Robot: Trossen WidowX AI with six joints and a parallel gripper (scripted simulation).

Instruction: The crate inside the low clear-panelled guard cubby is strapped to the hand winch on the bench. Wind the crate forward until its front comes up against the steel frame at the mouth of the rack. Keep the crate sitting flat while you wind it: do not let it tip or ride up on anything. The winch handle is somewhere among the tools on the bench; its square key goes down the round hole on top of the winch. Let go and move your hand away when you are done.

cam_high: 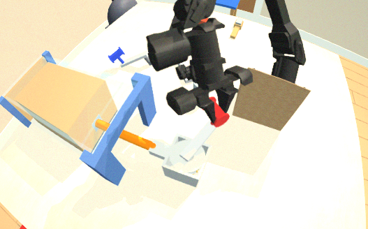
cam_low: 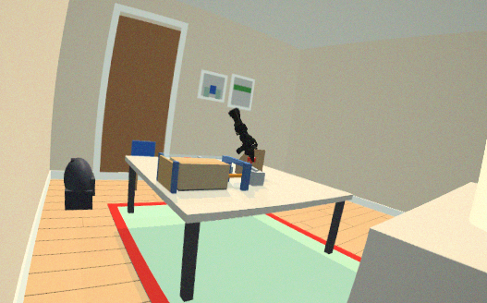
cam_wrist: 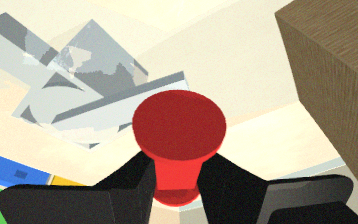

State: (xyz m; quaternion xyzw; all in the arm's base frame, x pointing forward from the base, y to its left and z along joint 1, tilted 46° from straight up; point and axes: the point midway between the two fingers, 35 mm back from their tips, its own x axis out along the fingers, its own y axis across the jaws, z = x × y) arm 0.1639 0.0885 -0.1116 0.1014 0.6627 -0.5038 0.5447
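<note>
Right now the winch handle is 3 cm below my gripper tip, 2 cm to the left of it and 2 cm ahead of it. From my gripper tip the other things lie so: grey winch 10 cm below, 8 cm to the left, 3 cm ahead; then blue steel frame 20 cm ahead, 7 cm to the left, 3 cm below; then red spool-shaped grip 1 cm to the right, 1 cm ahead.
</note>
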